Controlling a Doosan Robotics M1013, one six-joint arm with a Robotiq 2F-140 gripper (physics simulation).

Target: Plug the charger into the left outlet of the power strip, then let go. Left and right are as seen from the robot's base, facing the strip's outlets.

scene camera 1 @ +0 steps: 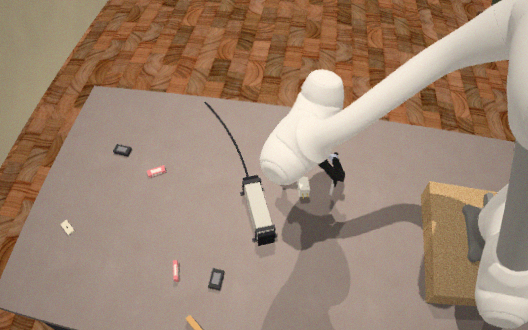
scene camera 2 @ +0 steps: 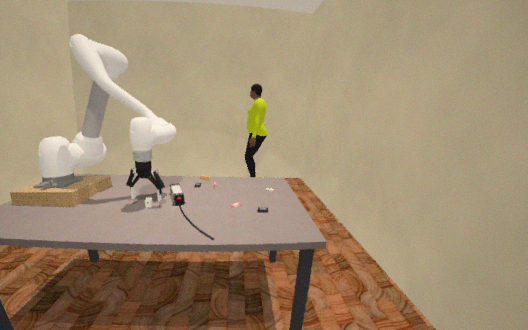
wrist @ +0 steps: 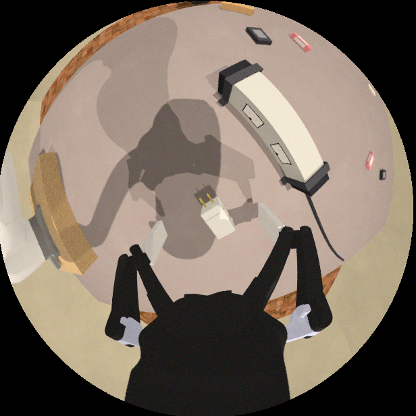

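Pixels of known places: gripper, between the fingertips: (scene camera 1: 307, 185) (scene camera 2: 146, 199); arm's base, origin of its link: (scene camera 2: 59, 184).
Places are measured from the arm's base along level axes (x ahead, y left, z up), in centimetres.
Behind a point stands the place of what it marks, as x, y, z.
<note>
The white charger (scene camera 1: 304, 186) {57.5, -12.5, -2.8} (scene camera 2: 148, 202) {58.5, -15.9, -3.9} (wrist: 218, 220) lies on the table, its two brass prongs pointing roughly along the strip, not at its outlets. The power strip (scene camera 1: 258, 205) {70.2, -3.3, -1.2} (scene camera 2: 176, 194) {72.1, -11.6, -1.0} (wrist: 280, 115) stands apart from it, cream with black ends. Its outlet face shows in the wrist view: the left outlet (wrist: 253, 116) is at the end without the cable, the right outlet (wrist: 280, 153) nearer the cable end. My gripper (scene camera 1: 310, 187) {56.7, -13.1, -3.2} (scene camera 2: 146, 195) {56.7, -13.1, -3.2} (wrist: 209, 220) is open and empty above the charger, whose body shows between the spread fingertips in the wrist view. The arm partly hides the gripper in scene camera 1.
The black cable (scene camera 1: 230, 132) {83.1, -32.6, -6.2} (scene camera 2: 192, 225) {84.9, -35.4, -6.2} (wrist: 322, 234) runs from the strip's far end. The wooden base block (scene camera 1: 450, 250) {14.5, 6.0, 0.1} (scene camera 2: 45, 195) {4.1, -15.9, -0.8} (wrist: 62, 215) is under the arm's base. Small black, red, cream and orange items lie beyond the strip. A person (scene camera 2: 257, 117) stands behind the table.
</note>
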